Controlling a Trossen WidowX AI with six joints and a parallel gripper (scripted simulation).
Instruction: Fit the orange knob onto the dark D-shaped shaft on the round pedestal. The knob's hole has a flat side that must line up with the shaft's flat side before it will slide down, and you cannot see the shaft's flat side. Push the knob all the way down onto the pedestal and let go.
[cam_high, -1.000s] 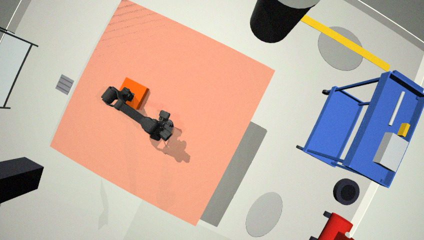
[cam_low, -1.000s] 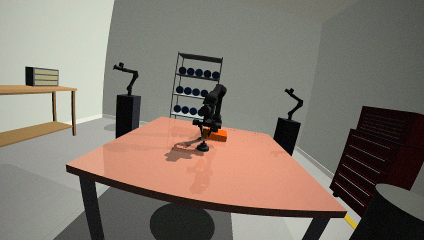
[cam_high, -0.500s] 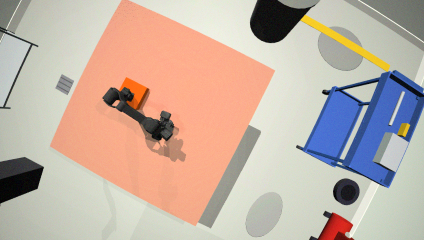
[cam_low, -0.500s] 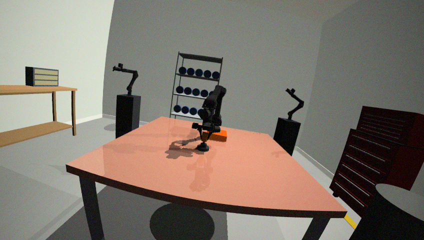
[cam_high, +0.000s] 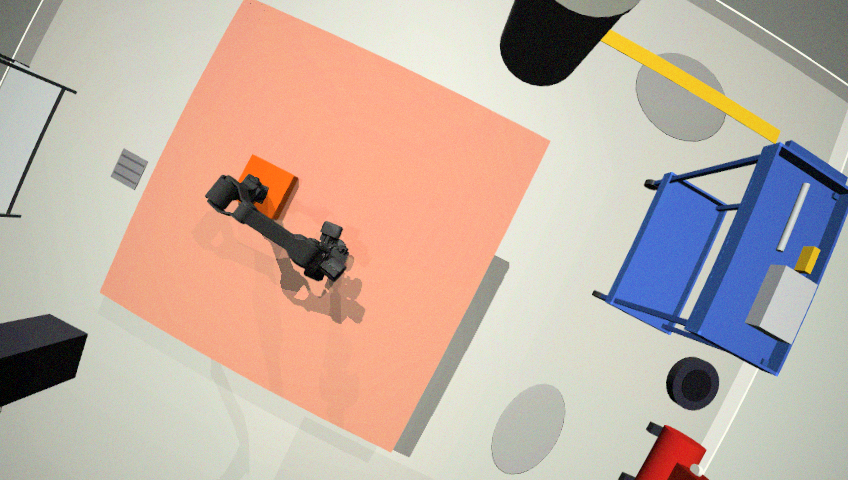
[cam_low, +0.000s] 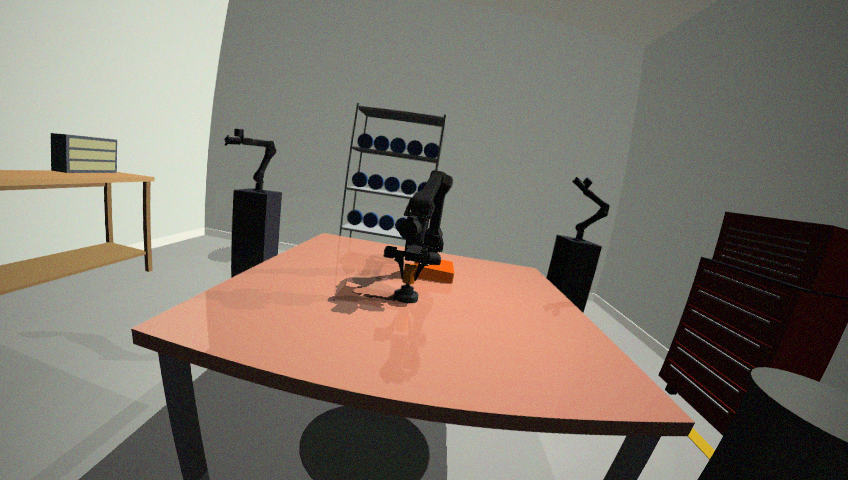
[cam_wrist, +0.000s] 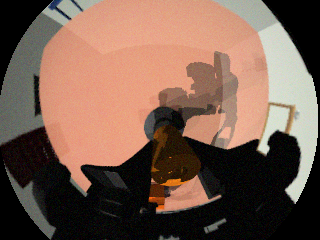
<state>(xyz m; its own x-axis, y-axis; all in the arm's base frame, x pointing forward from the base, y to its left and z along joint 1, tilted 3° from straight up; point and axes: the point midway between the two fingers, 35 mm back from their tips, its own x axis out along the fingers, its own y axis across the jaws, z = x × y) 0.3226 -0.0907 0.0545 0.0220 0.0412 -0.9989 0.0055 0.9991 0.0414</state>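
The orange knob lies 20 mm above my gripper tip. Also, from my gripper tip: round dark pedestal 40 mm below.
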